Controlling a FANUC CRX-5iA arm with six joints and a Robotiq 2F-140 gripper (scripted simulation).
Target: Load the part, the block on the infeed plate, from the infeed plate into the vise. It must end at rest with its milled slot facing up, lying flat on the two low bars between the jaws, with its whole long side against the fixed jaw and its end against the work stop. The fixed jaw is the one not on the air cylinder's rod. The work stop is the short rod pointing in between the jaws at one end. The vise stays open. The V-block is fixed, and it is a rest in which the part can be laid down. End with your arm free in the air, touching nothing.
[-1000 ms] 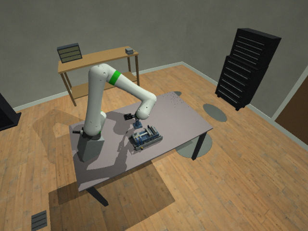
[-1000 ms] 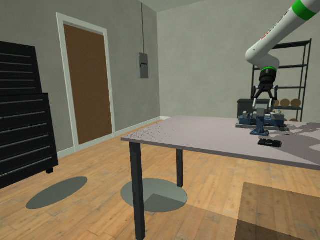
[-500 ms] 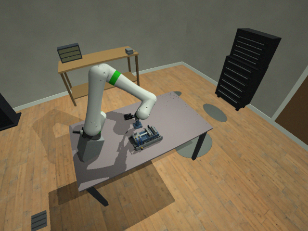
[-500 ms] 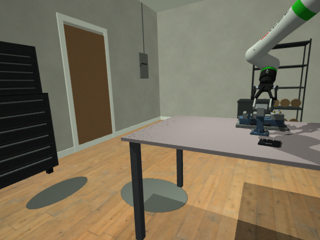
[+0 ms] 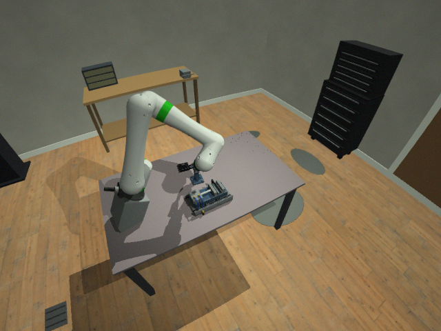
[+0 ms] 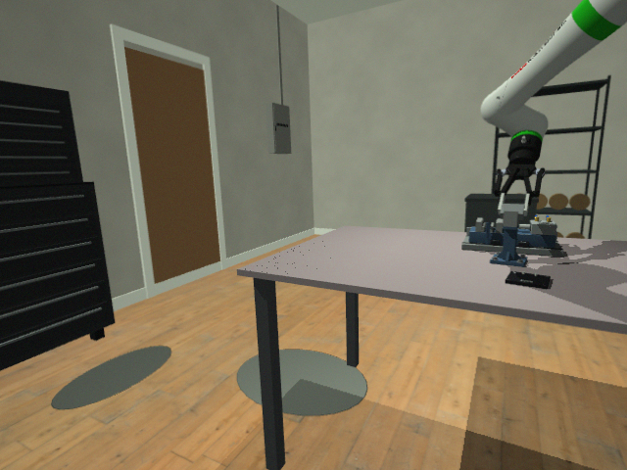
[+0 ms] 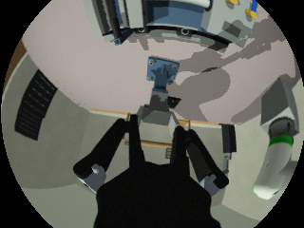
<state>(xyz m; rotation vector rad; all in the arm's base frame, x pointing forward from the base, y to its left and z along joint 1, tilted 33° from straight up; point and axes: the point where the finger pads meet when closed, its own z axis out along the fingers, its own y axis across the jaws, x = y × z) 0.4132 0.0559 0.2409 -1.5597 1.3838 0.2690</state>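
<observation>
My hand is 20 mm above the part and 10 mm to the right of it. From my hand the other things lie so: air cylinder 190 mm to the right, 100 mm below, 90 mm behind; then vise 190 mm to the right, 130 mm below, 10 mm ahead; then black infeed plate 210 mm to the left, 170 mm below, 50 mm behind.
</observation>
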